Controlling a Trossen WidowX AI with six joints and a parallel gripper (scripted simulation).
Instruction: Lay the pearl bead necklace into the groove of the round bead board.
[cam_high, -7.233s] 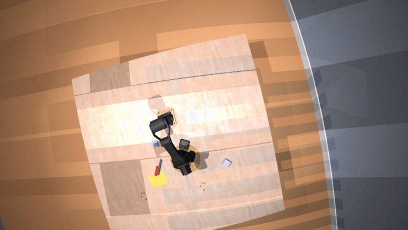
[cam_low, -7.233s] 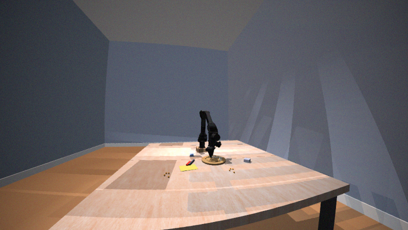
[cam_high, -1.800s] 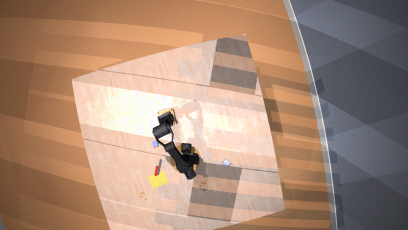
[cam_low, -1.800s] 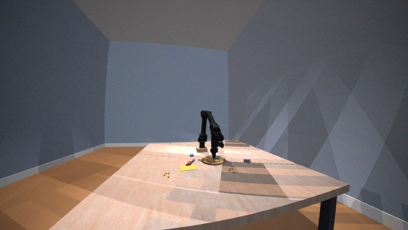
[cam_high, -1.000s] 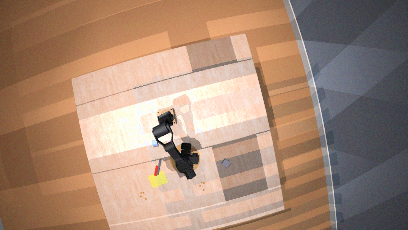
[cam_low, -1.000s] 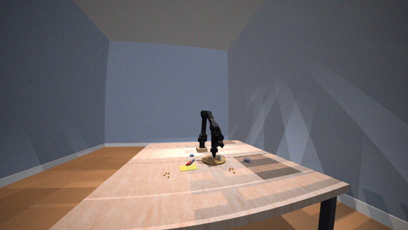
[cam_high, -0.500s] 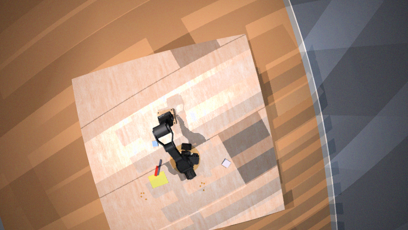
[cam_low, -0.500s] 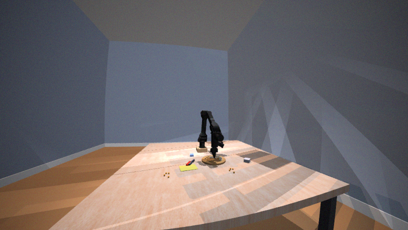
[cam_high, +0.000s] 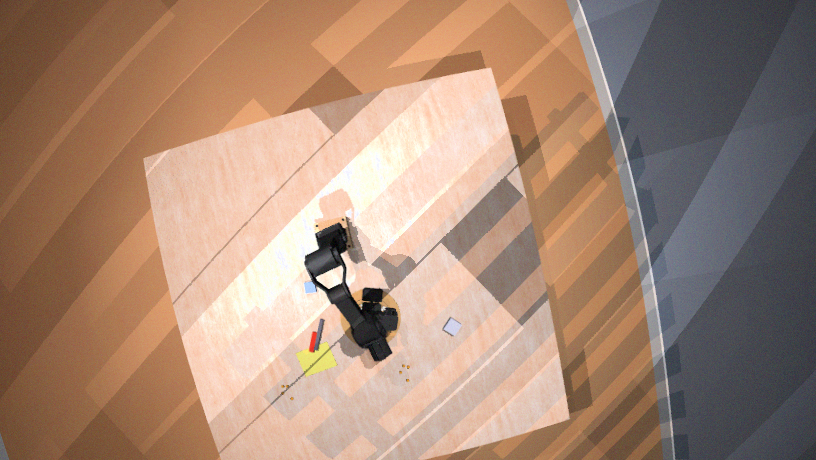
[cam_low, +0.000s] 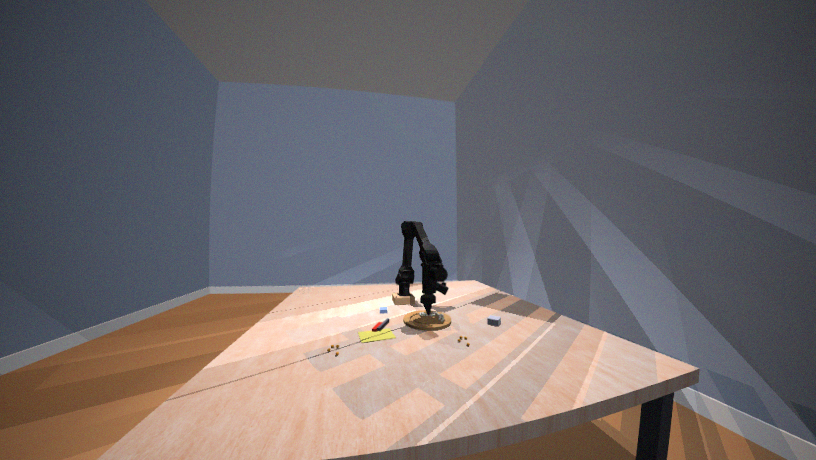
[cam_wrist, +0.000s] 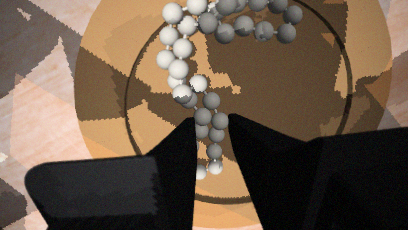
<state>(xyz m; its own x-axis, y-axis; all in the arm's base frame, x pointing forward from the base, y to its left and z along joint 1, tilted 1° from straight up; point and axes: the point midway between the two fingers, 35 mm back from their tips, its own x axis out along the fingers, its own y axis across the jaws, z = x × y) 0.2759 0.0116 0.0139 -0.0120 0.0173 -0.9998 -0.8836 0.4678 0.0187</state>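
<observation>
Now: the round bead board 20 mm ahead of my gripper tip, 10 mm to the right of it and 10 mm below it. Also, from my gripper tip: blue block 160 mm to the right, 160 mm behind, 10 mm below; then yellow note 250 mm to the right, 80 mm ahead, 20 mm below; then red marker 210 mm to the right, 20 mm below, 10 mm ahead.
</observation>
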